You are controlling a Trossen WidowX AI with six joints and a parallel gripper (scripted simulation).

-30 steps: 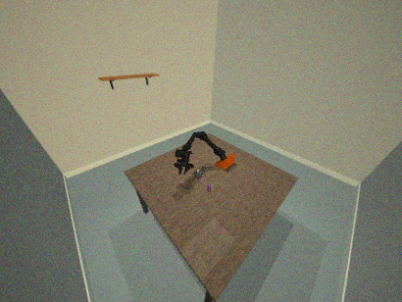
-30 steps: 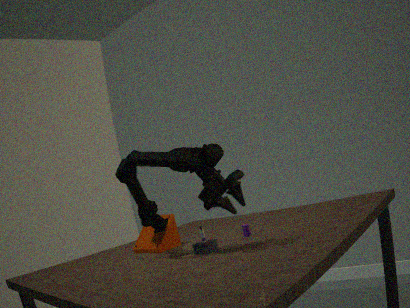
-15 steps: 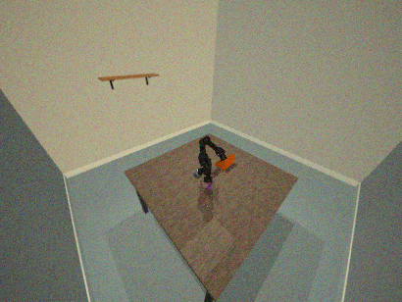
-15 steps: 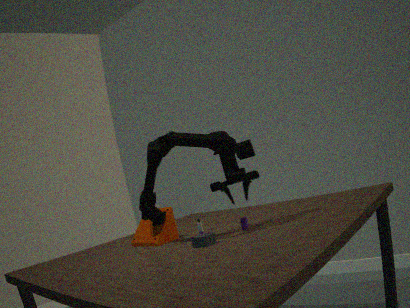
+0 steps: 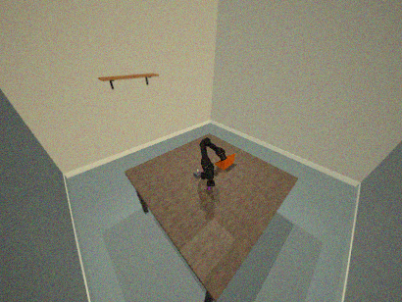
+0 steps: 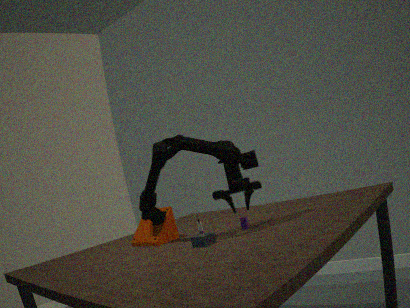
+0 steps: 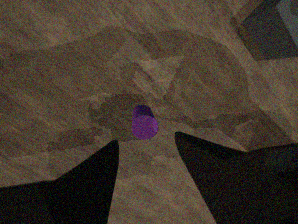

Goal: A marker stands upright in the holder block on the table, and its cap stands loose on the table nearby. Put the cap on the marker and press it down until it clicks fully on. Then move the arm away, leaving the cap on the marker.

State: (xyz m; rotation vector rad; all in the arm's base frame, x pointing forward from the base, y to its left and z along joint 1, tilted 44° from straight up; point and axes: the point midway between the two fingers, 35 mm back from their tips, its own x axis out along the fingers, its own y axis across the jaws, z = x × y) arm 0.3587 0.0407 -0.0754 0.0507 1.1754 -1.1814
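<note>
Right now my gripper tip is 5 cm above the purple cap. From my gripper tip the other things lie so: grey holder block (20 cm to the right, 6 cm behind, 5 cm below).
</note>
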